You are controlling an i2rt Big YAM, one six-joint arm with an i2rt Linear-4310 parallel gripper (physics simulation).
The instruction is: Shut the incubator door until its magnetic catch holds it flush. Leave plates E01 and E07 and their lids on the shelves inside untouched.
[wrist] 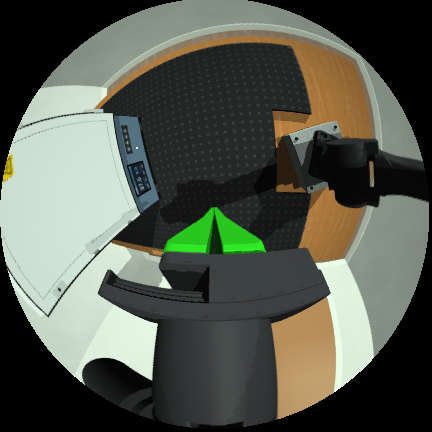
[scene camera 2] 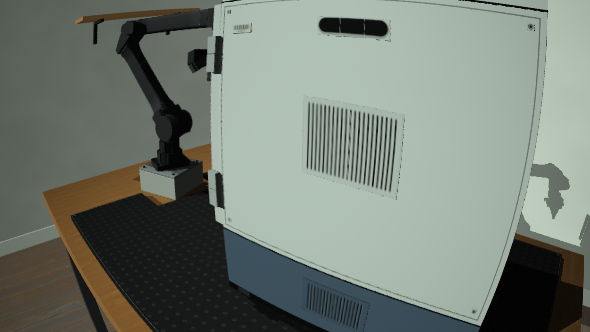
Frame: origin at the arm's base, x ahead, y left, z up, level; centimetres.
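Seen in the pictures: gripper, between the fingertips: [wrist: 213, 212]; arm's base, origin of its link: [wrist: 325, 156] [scene camera 2: 170, 164].
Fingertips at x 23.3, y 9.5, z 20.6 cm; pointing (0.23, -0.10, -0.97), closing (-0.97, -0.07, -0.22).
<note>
Pixels of each thing's top centre, then the offset from my fingertips to it. "pt": a spot on its surface instead. Level surfaces: height alone.
- white incubator, a spot on its surface: [scene camera 2: 445, 150] pt dx +69.2, dy -7.8, dz +7.8 cm
- pale handle, a spot on its surface: [wrist: 102, 239] pt dx +20.9, dy +8.7, dz +2.6 cm
- blue base with a control panel, a spot on its surface: [wrist: 139, 178] pt dx +28.4, dy +3.9, dz -19.6 cm
- black dotted mat, height of its surface: dz -27.0 cm
- wooden table, height of its surface: dz -28.3 cm
The white incubator [scene camera 2: 445, 150] stands with its vented panel toward scene camera 2. Its door [scene camera 2: 216, 125] [wrist: 60, 190] shows edge-on beside the hinges in that view and as a broad white face at the left of the wrist view. The door lies close along the body; I cannot tell whether it is flush. A pale handle [wrist: 102, 239] runs along the door's lower right edge in the wrist view. My gripper [wrist: 213, 212] is shut and empty, its green fingertips together, to the right of the door and apart from it. Scene camera 2 hides the fingertips. Plates E01 and E07 and their lids do not show.
A blue base with a control panel [wrist: 139, 178] is under the door. A black dotted mat [scene camera 2: 165, 250] [wrist: 215, 95] lies on the wooden table [scene camera 2: 60, 200] [wrist: 335, 85]. The arm's grey base block [scene camera 2: 158, 182] [wrist: 295, 150] stands beside the mat. A wooden wall shelf [scene camera 2: 110, 17] is behind the arm.
</note>
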